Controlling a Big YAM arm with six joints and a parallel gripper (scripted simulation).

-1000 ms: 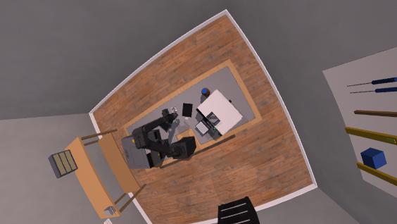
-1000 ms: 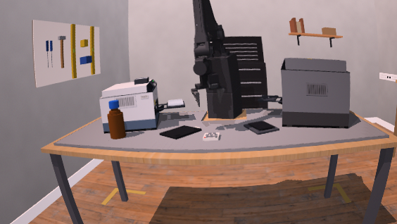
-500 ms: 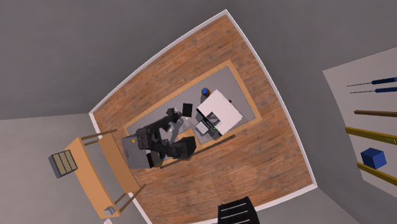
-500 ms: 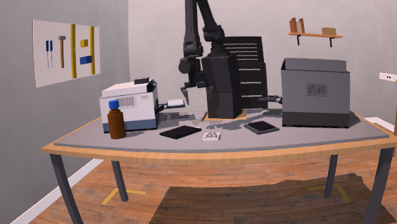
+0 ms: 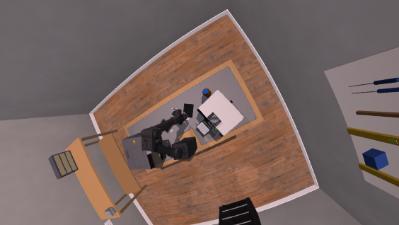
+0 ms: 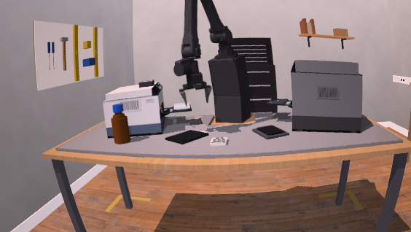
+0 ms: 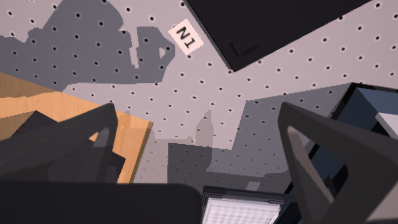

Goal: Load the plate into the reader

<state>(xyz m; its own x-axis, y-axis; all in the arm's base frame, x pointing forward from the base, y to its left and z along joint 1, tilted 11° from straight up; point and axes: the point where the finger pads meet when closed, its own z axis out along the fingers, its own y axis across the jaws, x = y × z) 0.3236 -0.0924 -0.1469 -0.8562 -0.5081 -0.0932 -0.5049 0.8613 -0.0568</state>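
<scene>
Now: the multi-well plate 18 cm behind my hand, 16 cm to the right of it and 5 cm below it. From my hand the other things lie so: lid: 34 cm to the left, 13 cm below, 1 cm behind; flat black pad: 14 cm below, 8 cm ahead, 3 cm to the right; LP1 label: 28 cm to the left, 14 cm below, 10 cm behind.
</scene>
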